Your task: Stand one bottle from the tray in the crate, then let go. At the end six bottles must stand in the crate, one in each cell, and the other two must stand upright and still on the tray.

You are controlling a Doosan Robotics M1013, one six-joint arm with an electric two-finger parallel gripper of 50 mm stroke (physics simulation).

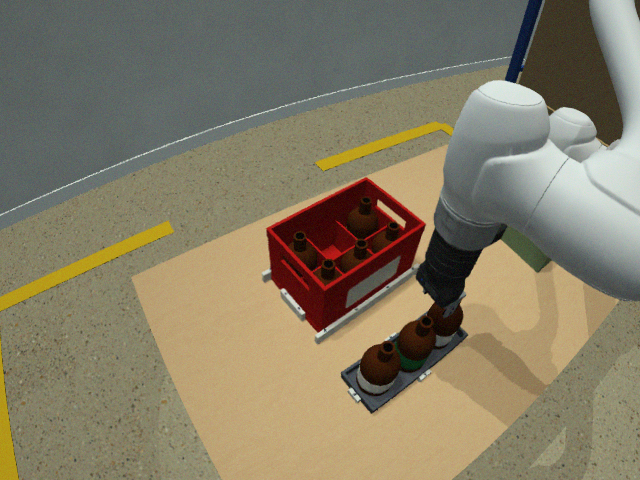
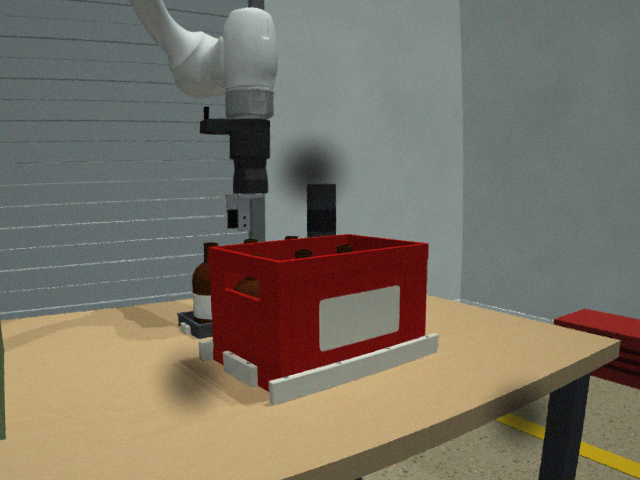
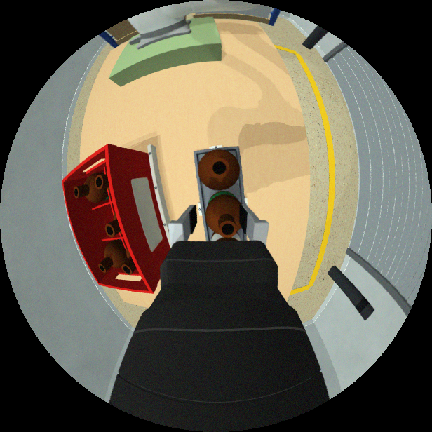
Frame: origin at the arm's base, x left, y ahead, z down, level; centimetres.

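Seen in the pictures: gripper, fingertip midpoint: (image 1: pixel 437 302) (image 2: pixel 238 229).
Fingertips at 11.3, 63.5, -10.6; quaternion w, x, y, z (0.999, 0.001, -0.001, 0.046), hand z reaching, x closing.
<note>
A point is followed by its place in that frame, as x, y, z.
The red crate (image 1: pixel 310 304) {-6.4, 78.5, -0.2} (image 2: pixel 242 330) {-13.6, 51.7, 0.7} (image 3: pixel 124 170) holds several upright brown bottles. Its middle cell in the row away from the tray is empty. Three brown bottles stand upright in a row on the dark tray (image 1: pixel 377 403) {16.6, 78.1, 7.1} (image 2: pixel 196 328) {8.2, 53.2, 6.0} (image 3: pixel 202 195): a white-banded one (image 1: pixel 377 369) {13.3, 77.8, -4.1} at one end, a green-banded one (image 1: pixel 413 346) {13.6, 69.4, -3.6} (image 3: pixel 220 210) in the middle, and another white-banded one (image 1: pixel 447 325) {14.2, 60.6, -3.2} (image 2: pixel 202 284) {9.7, 55.3, -1.4} (image 3: pixel 207 175) at the robot-base end. My gripper (image 1: pixel 436 303) {11.3, 63.5, -10.6} (image 2: pixel 238 226) {11.3, 63.5, -10.6} (image 3: pixel 217 213) is open and empty, a little above the middle bottle's neck, fingers either side across the tray.
White stop strips (image 1: pixel 361 307) (image 2: pixel 356 369) (image 3: pixel 159 190) edge the crate, and small white clips hold the tray. The green base block (image 1: pixel 524 250) {10.2, 20.2, 4.7} (image 3: pixel 170 62) stands at the robot's base. The wooden table (image 1: pixel 232 335) {-12.8, 94.3, 7.6} (image 2: pixel 103 403) {-12.8, 31.9, 7.6} carries all of these.
</note>
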